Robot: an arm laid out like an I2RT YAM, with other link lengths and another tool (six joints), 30 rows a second.
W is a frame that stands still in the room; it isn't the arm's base.
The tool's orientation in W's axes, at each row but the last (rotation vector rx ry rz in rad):
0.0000, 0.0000, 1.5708
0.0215, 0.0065, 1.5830
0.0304, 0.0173, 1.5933
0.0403, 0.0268, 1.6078
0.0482, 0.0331, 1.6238
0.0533, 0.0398, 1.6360
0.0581, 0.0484, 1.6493
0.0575, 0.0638, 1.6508
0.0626, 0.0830, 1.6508
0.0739, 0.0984, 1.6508
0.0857, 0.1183, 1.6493
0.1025, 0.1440, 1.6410
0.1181, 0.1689, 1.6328
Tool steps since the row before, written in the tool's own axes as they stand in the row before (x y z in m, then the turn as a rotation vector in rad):
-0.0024, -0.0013, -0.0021, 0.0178, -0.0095, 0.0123
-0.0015, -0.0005, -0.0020, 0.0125, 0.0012, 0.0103
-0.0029, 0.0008, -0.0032, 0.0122, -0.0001, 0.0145
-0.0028, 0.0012, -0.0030, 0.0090, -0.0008, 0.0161
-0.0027, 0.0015, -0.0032, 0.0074, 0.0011, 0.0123
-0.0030, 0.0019, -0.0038, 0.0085, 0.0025, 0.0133
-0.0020, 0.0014, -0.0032, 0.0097, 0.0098, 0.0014
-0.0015, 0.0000, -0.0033, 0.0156, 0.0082, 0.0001
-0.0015, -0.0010, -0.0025, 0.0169, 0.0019, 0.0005
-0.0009, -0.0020, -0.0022, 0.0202, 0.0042, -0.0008
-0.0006, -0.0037, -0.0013, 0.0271, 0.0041, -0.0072
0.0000, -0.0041, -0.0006, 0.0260, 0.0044, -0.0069
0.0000, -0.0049, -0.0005, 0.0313, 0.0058, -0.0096
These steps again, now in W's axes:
0.0013, -0.0024, -0.0021, 0.0095, 0.0178, 0.0123
0.0005, -0.0015, -0.0020, -0.0012, 0.0124, 0.0104
-0.0008, -0.0029, -0.0032, 0.0003, 0.0121, 0.0146
-0.0012, -0.0028, -0.0030, 0.0012, 0.0089, 0.0161
-0.0015, -0.0028, -0.0031, -0.0009, 0.0072, 0.0124
-0.0019, -0.0031, -0.0037, -0.0023, 0.0082, 0.0135
-0.0014, -0.0021, -0.0031, -0.0104, 0.0089, 0.0021
-0.0001, -0.0015, -0.0033, -0.0094, 0.0149, 0.0007
0.0009, -0.0015, -0.0026, -0.0032, 0.0167, 0.0005
0.0018, -0.0008, -0.0024, -0.0059, 0.0198, -0.0006
0.0035, -0.0003, -0.0018, -0.0072, 0.0265, -0.0070
0.0039, 0.0003, -0.0012, -0.0074, 0.0254, -0.0067
0.0047, 0.0003, -0.0014, -0.0096, 0.0305, -0.0092

